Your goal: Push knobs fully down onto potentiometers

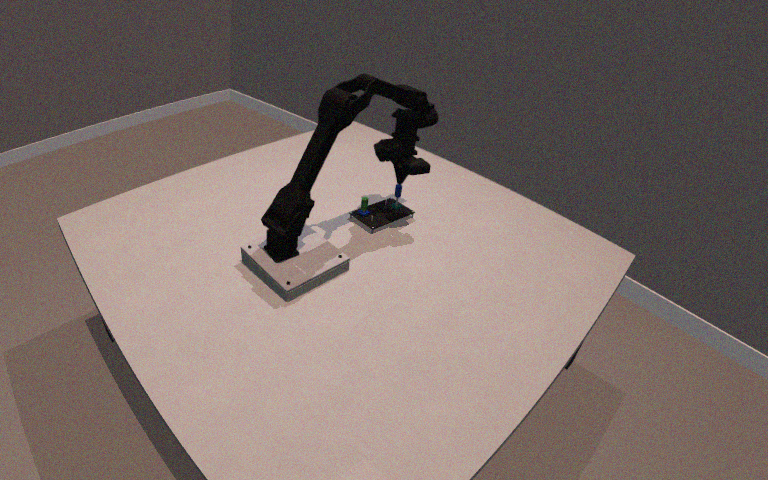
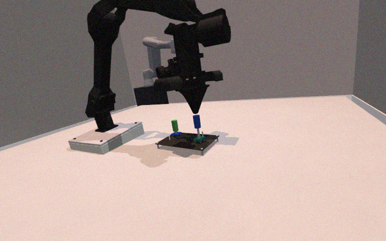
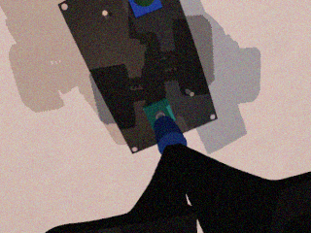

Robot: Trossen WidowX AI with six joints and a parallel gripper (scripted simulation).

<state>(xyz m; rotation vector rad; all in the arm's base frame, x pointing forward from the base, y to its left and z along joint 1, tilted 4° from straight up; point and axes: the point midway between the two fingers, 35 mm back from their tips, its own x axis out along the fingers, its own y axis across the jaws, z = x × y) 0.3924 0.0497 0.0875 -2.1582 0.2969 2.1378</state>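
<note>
My gripper tip is 2 cm above the blue knob. Also, from my gripper tip: green knob 10 cm behind, 5 cm below, 2 cm to the left.
</note>
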